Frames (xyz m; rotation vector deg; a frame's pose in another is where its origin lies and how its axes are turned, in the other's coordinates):
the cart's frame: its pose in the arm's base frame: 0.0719 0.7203 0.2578 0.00 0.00 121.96
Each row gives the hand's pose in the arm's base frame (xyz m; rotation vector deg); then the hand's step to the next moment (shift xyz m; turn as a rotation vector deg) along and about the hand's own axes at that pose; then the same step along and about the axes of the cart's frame.
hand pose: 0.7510 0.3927 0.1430 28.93 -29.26 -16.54
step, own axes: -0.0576 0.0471 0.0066 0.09 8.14 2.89
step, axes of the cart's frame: 0.0740 0.0071 0.0072 5.00 -2.72 6.50
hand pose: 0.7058 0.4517 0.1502 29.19 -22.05 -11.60
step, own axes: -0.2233 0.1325 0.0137 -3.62 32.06 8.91
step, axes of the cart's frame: 0.2484 0.0763 0.0100 22.92 -9.68 22.39
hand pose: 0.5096 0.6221 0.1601 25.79 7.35 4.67
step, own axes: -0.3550 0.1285 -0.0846 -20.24 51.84 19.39
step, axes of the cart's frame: 0.2919 0.2533 0.0183 41.10 -2.23 42.17
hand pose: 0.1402 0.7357 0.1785 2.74 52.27 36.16
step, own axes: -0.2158 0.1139 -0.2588 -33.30 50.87 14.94
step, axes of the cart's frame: 0.1169 0.3347 0.0284 38.33 9.72 48.54
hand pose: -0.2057 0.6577 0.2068 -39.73 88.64 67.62
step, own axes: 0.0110 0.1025 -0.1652 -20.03 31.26 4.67
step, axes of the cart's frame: -0.0159 0.1927 0.0230 21.02 9.71 29.39
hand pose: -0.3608 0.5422 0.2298 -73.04 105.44 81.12
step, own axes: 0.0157 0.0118 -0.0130 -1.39 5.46 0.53
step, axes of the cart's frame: -0.0068 0.0224 -0.0027 3.25 3.02 3.52
